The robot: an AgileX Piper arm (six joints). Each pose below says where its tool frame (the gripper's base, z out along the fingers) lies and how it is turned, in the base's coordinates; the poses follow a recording.
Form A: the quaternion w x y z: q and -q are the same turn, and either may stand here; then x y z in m.
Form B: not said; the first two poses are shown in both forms.
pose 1, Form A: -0.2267 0.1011 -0.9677 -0.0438 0.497 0.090 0.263
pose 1, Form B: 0.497 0.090 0.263 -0.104 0.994 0.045 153.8
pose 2, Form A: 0.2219 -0.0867 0.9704 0.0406 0.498 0.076 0.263
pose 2, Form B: 0.498 0.076 0.263 -0.089 0.995 0.042 154.4
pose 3, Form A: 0.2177 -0.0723 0.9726 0.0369 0.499 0.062 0.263
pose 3, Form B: 0.499 0.062 0.263 -0.074 0.997 0.038 154.9
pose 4, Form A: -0.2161 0.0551 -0.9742 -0.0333 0.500 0.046 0.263
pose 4, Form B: 0.500 0.046 0.263 -0.056 0.998 0.034 155.0
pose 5, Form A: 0.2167 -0.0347 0.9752 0.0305 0.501 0.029 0.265
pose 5, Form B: 0.501 0.029 0.265 -0.036 0.999 0.031 155.0
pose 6, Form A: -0.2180 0.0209 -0.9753 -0.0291 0.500 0.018 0.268
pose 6, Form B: 0.500 0.018 0.268 -0.021 0.999 0.030 154.8
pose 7, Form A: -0.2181 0.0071 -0.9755 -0.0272 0.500 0.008 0.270
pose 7, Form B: 0.500 0.008 0.270 -0.007 1.000 0.028 154.8
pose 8, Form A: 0.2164 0.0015 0.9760 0.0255 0.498 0.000 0.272
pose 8, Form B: 0.498 0.000 0.272 0.002 1.000 0.026 155.0
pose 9, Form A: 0.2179 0.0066 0.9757 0.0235 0.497 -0.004 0.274
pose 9, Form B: 0.497 -0.004 0.274 0.007 1.000 0.024 154.8
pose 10, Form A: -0.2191 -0.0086 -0.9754 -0.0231 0.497 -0.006 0.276
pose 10, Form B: 0.497 -0.006 0.276 0.009 1.000 0.024 154.7
